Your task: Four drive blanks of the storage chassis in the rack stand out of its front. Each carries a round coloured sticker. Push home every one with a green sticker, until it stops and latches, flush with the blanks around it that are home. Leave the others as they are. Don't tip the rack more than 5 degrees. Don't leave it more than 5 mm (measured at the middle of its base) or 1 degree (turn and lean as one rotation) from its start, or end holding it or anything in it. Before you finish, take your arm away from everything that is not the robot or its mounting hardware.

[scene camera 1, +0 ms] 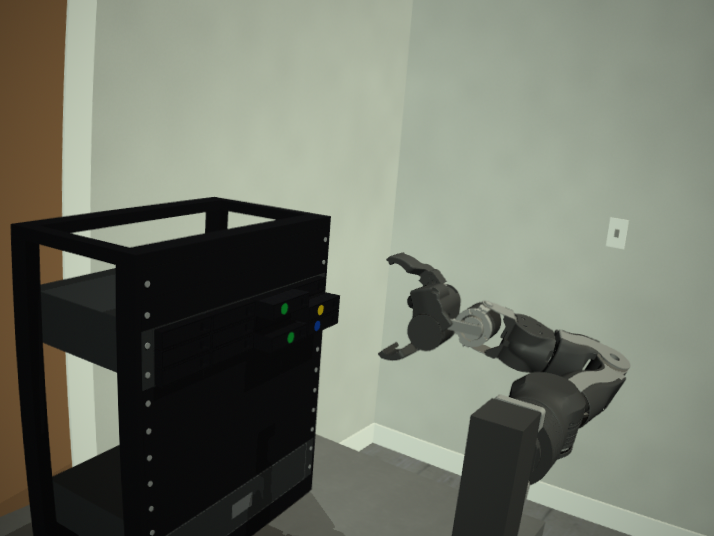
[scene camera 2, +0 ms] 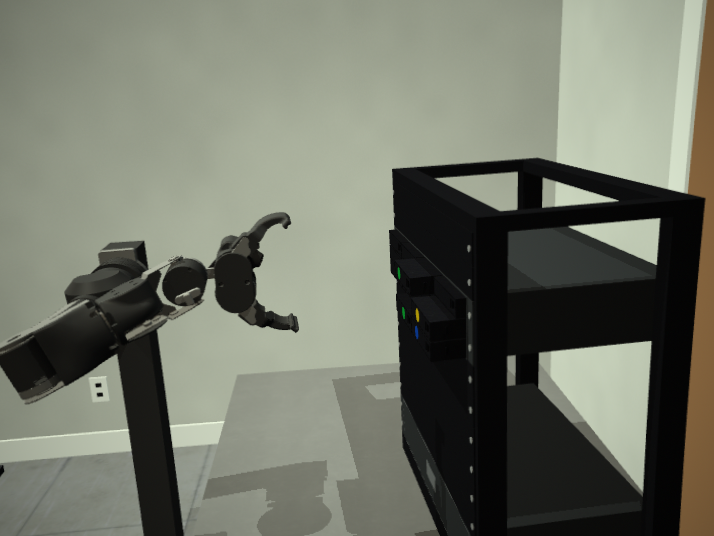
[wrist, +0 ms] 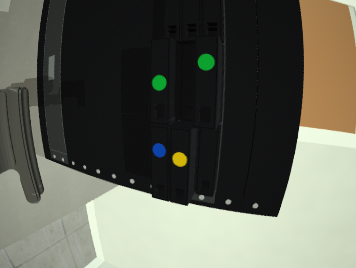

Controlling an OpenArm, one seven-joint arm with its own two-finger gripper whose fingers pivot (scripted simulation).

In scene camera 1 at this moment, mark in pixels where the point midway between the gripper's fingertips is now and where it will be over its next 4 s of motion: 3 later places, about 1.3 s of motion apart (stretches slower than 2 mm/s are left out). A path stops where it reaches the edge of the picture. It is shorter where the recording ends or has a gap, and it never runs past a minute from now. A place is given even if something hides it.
My gripper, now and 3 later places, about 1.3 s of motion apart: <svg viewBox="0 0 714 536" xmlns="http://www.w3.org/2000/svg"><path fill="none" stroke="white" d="M389 303L366 312L306 342L285 336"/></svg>
